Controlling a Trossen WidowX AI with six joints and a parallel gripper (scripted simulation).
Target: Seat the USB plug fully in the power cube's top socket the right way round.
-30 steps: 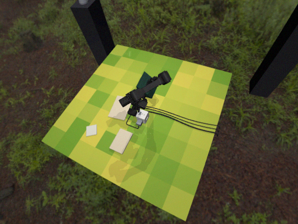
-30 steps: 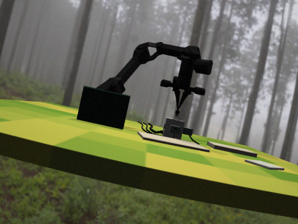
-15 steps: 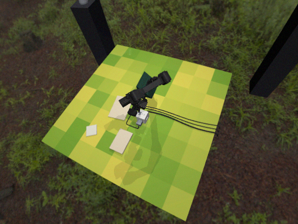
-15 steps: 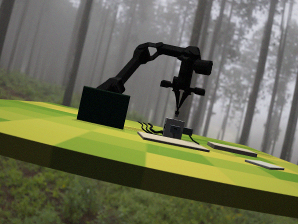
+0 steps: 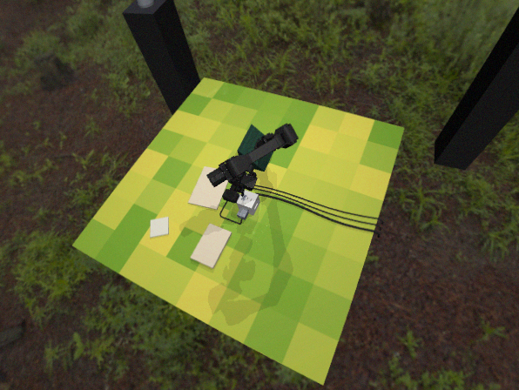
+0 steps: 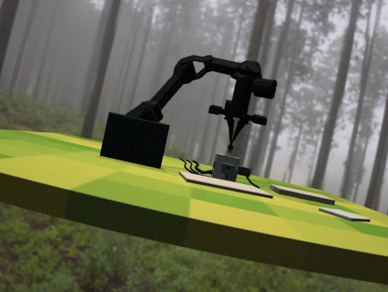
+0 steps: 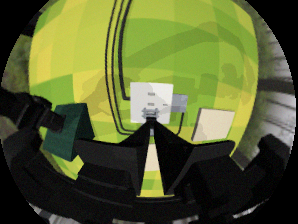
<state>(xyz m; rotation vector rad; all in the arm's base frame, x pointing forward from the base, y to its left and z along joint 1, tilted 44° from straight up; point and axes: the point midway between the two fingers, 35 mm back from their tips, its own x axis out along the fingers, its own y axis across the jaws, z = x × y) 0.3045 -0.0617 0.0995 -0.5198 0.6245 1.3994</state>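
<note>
Now: the black USB plug 20 mm below my gripper tip. Also, from my gripper tip: beige flat plate 210 mm to the right, 120 mm below, 50 mm behind; white tile 370 mm to the right, 230 mm ahead, 120 mm below.
</note>
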